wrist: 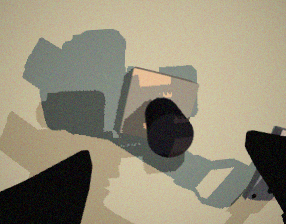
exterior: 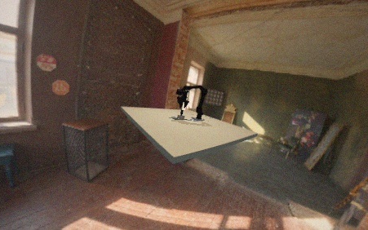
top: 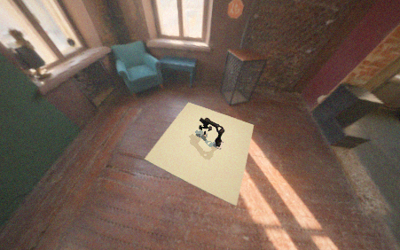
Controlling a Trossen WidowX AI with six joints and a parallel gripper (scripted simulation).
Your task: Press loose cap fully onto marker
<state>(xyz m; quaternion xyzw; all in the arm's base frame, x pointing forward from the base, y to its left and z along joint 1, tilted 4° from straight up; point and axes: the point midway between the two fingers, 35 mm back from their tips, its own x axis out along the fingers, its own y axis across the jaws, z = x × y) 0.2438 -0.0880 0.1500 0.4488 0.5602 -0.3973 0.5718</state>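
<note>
My gripper tip is now 40 mm above the black marker cap.
</note>
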